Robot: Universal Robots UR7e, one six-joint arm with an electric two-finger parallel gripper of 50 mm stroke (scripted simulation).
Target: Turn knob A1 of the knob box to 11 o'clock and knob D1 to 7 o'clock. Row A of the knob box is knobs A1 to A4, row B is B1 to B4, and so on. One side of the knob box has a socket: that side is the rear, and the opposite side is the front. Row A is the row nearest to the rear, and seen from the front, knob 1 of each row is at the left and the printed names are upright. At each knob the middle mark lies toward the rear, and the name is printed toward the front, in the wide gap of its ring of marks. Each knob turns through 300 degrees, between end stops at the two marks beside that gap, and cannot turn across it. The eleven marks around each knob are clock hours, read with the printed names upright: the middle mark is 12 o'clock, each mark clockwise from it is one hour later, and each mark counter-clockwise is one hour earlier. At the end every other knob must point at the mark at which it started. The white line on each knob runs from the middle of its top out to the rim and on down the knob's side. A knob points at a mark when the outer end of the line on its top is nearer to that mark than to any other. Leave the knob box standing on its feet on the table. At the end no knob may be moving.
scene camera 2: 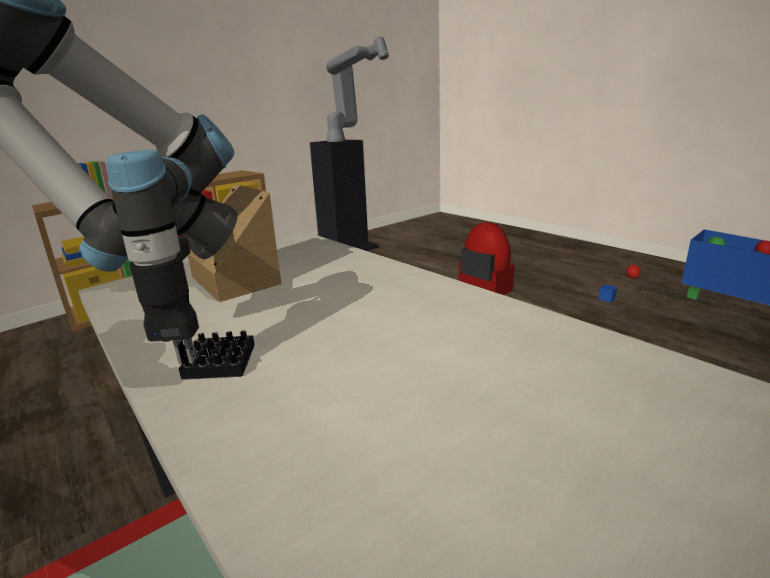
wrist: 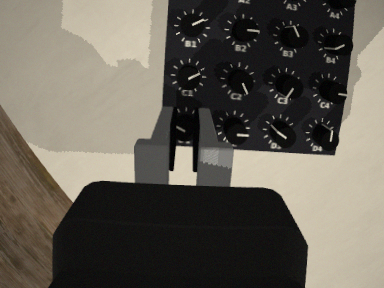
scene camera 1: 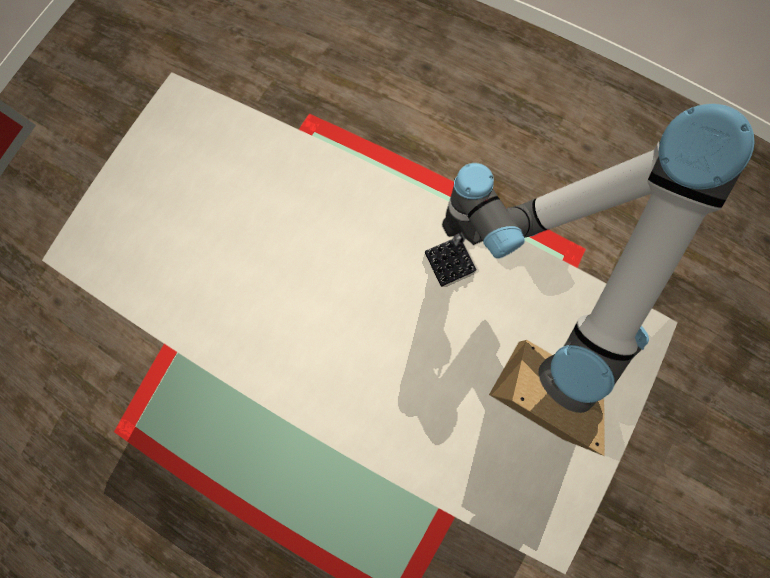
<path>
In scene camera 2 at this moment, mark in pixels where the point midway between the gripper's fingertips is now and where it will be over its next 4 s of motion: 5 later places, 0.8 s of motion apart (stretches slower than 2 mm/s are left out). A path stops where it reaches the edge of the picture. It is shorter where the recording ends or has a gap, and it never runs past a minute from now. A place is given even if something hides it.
My gripper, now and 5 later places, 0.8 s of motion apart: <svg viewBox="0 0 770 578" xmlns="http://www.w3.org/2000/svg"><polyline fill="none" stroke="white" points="187,360 183,342 183,339 184,334 181,332 179,332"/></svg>
</path>
